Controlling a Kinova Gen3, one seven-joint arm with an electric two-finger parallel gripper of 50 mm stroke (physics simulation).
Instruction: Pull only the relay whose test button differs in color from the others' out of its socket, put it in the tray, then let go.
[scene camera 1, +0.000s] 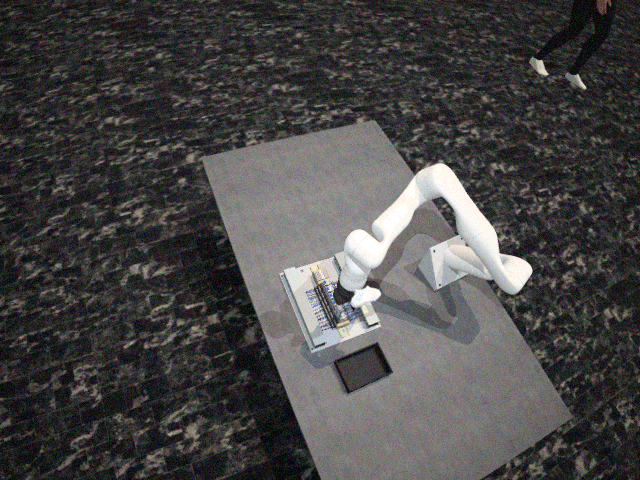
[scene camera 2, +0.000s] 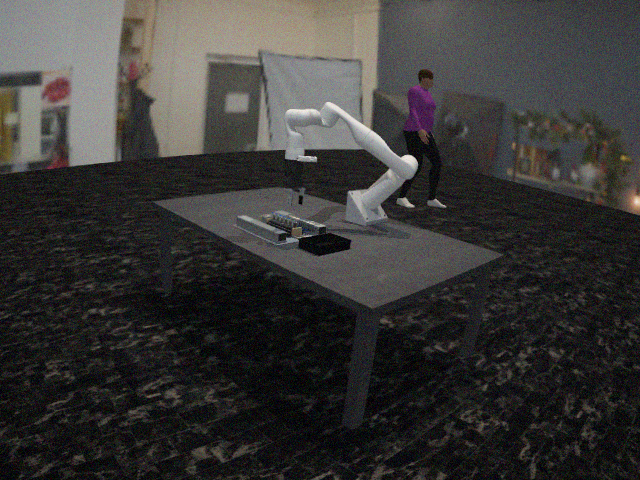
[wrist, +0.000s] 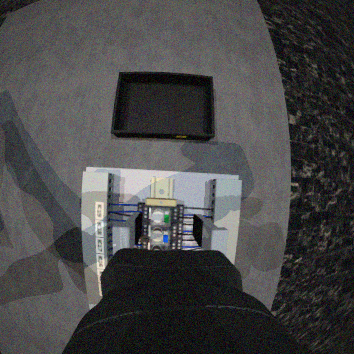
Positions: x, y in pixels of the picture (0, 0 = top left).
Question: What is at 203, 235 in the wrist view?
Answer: My gripper.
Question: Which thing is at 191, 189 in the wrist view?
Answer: A white panel.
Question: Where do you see my gripper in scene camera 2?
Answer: At 295, 204
